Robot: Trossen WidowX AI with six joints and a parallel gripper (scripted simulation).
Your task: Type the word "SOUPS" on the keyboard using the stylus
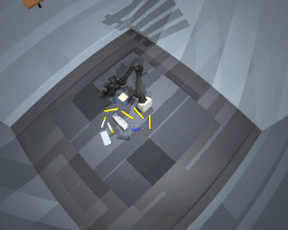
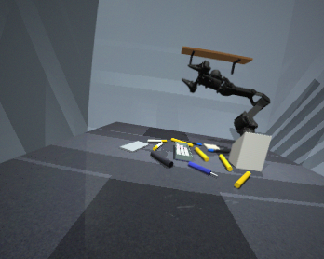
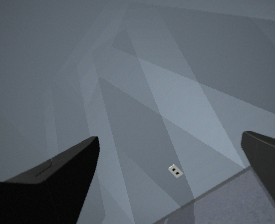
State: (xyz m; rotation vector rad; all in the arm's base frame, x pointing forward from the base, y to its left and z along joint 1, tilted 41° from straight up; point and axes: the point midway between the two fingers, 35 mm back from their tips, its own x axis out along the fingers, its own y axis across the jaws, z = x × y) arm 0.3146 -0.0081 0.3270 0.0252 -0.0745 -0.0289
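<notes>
Right now my gripper tip is 40 cm above the blue stylus, 34 cm to the right of it and 7 cm past it. The rest, counted from my gripper tip: grey plate: 41 cm below, 21 cm ahead, 12 cm to the left; then yellow stick: 40 cm below, 15 cm to the left, 12 cm behind; then dark cylinder: 40 cm below, 26 cm to the left, 10 cm ahead.
</notes>
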